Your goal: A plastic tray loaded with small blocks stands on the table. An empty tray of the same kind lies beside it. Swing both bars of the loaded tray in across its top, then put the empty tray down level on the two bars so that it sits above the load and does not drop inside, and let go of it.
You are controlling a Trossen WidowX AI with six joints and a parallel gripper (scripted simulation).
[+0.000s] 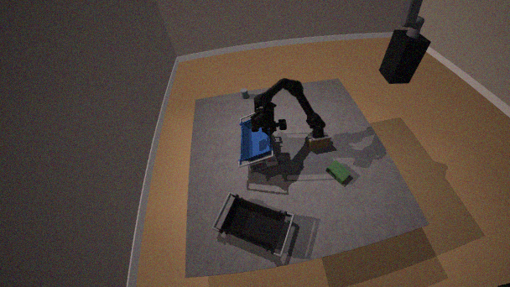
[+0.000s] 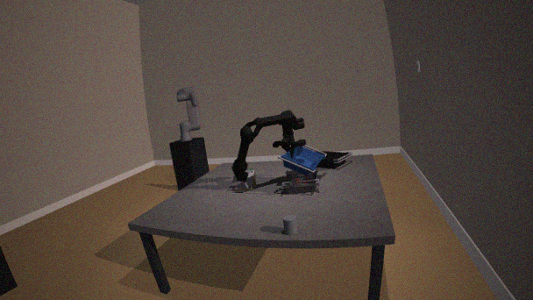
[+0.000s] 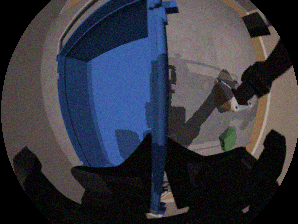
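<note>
Right now the blue tray is 8 cm ahead of my gripper tip. Also, from my gripper tip: green block 40 cm behind, 19 cm to the left, 16 cm below.
</note>
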